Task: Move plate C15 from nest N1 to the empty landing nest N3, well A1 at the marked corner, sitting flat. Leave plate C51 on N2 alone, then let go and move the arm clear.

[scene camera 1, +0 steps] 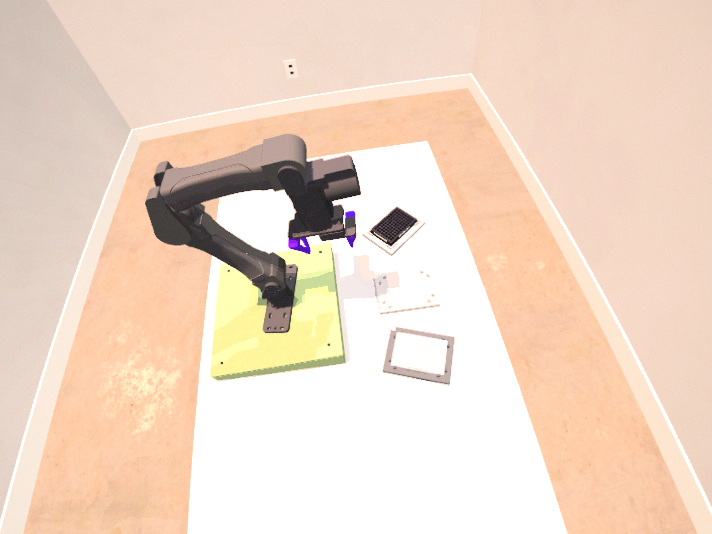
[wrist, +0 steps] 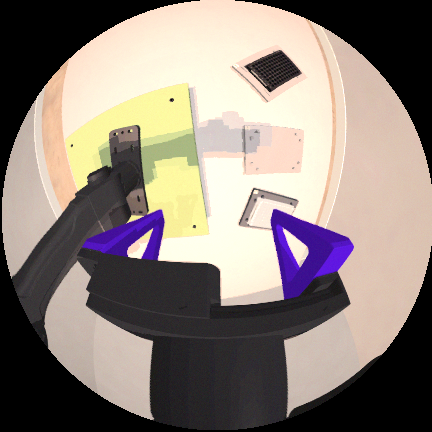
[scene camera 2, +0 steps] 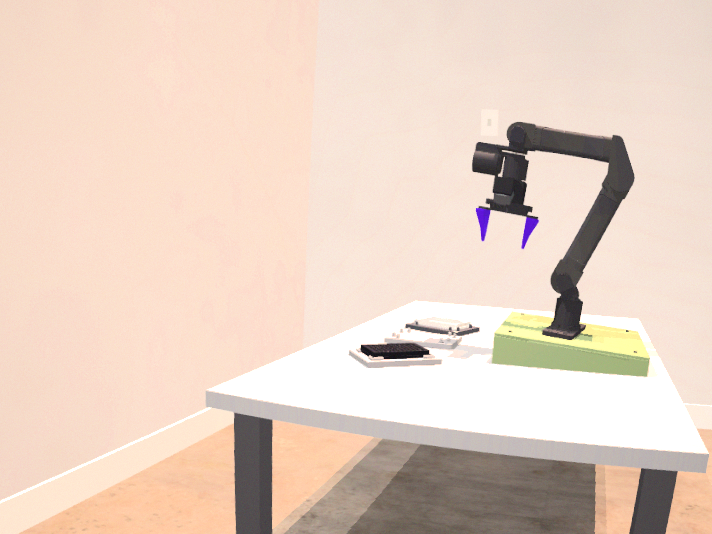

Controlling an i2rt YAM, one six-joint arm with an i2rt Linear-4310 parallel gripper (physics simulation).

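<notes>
A black well plate (scene camera 1: 394, 225) (scene camera 2: 394, 350) (wrist: 276, 70) sits on a white nest (scene camera 1: 379, 243) (scene camera 2: 402, 362) (wrist: 251, 79). A white plate (scene camera 1: 419, 352) (scene camera 2: 441, 323) (wrist: 270, 212) sits on the dark grey nest (scene camera 1: 388, 356) (scene camera 2: 411, 327) (wrist: 247, 212). Between them, a white nest with small pins (scene camera 1: 408, 293) (scene camera 2: 425, 340) (wrist: 277, 150) holds no plate. Labels and A1 marks are too small to read, so I cannot tell which plate is C15 or C51. My gripper (scene camera 1: 330, 248) (scene camera 2: 502, 244) (wrist: 217, 214) is open and empty, high above the table and apart from both plates.
The arm stands on a yellow-green base block (scene camera 1: 310, 344) (scene camera 2: 569, 359) (wrist: 182, 205) beside the nests. All three nests stand in a row on the white table (scene camera 1: 345, 448) (scene camera 2: 488, 402). The arm's shadow falls across the base block and part of the middle nest.
</notes>
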